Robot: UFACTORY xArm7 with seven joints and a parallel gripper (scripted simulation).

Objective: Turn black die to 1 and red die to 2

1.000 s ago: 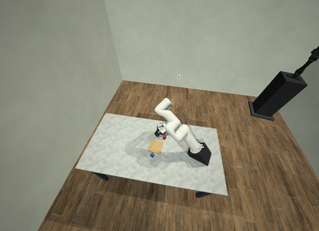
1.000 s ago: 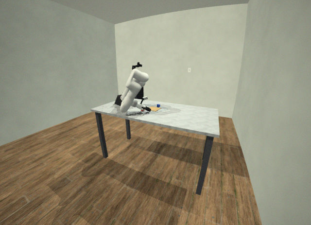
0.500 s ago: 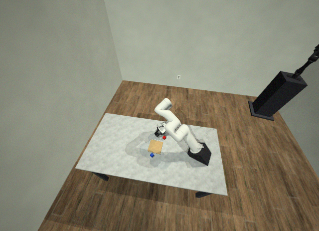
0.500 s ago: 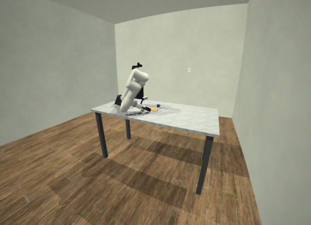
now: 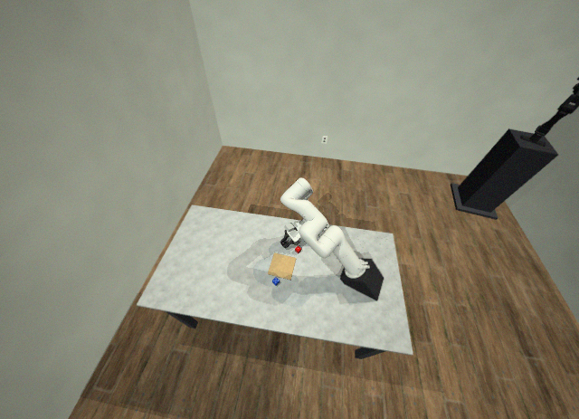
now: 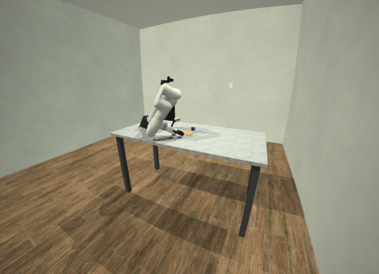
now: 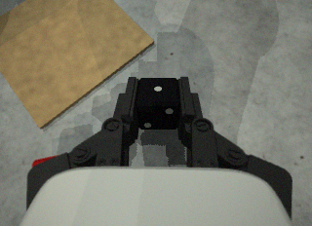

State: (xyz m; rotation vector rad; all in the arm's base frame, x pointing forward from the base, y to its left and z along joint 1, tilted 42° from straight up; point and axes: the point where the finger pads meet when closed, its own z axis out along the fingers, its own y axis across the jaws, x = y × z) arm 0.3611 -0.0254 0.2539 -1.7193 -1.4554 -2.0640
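My gripper is now 9 cm past the red die, 1 cm to the right of it and 2 cm above it. Also, from my hand: black die: 1 cm below; blue die: 2 cm behind, 24 cm to the left, 2 cm below; tan mat: 3 cm behind, 13 cm to the left, 3 cm below.
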